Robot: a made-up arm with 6 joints. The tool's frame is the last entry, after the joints. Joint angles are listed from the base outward.
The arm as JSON. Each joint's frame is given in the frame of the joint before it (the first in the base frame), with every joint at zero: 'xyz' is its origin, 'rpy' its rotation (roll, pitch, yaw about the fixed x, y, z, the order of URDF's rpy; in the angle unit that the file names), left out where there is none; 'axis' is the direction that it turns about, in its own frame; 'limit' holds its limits. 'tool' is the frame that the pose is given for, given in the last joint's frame.
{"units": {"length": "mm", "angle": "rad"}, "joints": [
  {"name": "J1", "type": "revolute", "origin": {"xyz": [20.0, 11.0, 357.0]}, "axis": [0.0, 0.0, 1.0], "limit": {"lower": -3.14, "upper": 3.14}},
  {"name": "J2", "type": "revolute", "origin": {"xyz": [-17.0, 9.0, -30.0]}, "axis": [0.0, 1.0, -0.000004], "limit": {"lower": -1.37, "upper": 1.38}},
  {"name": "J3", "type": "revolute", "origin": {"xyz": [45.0, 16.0, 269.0]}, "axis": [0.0, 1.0, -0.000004], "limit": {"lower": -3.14, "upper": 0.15}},
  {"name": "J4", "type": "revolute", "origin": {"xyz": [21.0, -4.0, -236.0]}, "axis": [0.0, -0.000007, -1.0], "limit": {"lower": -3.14, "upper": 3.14}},
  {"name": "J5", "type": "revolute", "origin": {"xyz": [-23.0, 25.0, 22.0]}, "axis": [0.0, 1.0, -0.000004], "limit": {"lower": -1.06, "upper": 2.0}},
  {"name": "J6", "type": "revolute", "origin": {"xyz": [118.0, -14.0, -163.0]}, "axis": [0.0, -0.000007, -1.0], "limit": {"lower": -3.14, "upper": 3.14}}
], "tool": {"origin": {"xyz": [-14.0, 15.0, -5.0], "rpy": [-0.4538, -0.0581, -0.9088]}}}
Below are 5 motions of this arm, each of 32 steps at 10 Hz.
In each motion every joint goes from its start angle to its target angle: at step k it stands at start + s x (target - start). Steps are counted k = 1, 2, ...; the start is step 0. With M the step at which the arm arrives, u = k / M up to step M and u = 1 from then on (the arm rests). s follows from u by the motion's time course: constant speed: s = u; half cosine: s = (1 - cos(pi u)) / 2; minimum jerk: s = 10 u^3 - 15 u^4 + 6 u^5.
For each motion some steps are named. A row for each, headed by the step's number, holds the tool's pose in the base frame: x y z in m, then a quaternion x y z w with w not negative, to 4 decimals.
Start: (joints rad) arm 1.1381 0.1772 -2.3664 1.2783 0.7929 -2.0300
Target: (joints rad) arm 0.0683 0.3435 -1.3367 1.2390 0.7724 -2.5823
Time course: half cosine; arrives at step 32
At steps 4, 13, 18, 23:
4: 0.1422 0.4258 0.8013 0.5110 -0.6283 0.3887 0.4393
13: 0.3284 0.4081 0.6518 0.3309 -0.6368 0.3793 0.5841
18: 0.4357 0.3206 0.5275 0.2103 -0.6007 0.3526 0.6860
23: 0.4824 0.2087 0.4171 0.1240 -0.5427 0.3143 0.7689

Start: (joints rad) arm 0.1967 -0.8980 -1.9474 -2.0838 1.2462 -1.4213
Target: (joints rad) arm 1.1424 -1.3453 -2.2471 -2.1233 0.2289 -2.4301
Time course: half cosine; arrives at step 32
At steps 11, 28, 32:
11: -0.1854 -0.1611 0.9073 -0.9192 -0.2690 -0.1948 0.2114
28: -0.2350 -0.3519 0.8047 -0.9373 -0.3032 -0.1630 0.0547
32: -0.2311 -0.3644 0.7950 -0.9383 -0.2986 -0.1666 0.0508

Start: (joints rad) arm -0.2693 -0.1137 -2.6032 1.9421 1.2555 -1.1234
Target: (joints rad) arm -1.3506 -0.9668 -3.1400 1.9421 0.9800 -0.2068
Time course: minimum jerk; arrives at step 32
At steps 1, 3, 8, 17, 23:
1: 0.1319 0.1472 0.9604 0.5423 -0.6128 0.1692 0.5493
3: 0.1281 0.1474 0.9614 0.5402 -0.6151 0.1687 0.5489
8: 0.0744 0.1579 0.9706 0.5098 -0.6464 0.1635 0.5436
17: -0.0922 0.3554 0.9016 0.3382 -0.7488 0.1657 0.5454
23: -0.0561 0.5364 0.7594 0.2029 -0.7665 0.1756 0.5835

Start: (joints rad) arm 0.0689 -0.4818 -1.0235 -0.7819 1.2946 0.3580
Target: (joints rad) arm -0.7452 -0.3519 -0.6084 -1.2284 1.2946 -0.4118
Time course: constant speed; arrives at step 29
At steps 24, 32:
24: 0.1243 -0.1995 0.3633 -0.6798 0.1357 -0.2723 0.6673
32: 0.0812 -0.2101 0.3505 -0.6753 0.2285 -0.2072 0.6699

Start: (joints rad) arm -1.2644 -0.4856 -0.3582 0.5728 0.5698 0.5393
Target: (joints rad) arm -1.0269 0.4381 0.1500 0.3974 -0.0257 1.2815
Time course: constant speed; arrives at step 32
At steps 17, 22, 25, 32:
17: 0.1029 -0.1105 0.1968 -0.0152 -0.3145 0.9367 0.1534
22: 0.0849 -0.0797 0.1766 0.0441 -0.3537 0.9136 0.1954
25: 0.0731 -0.0610 0.1688 0.0814 -0.3727 0.8983 0.2180
32: 0.0443 -0.0195 0.1626 0.1715 -0.4045 0.8589 0.2632

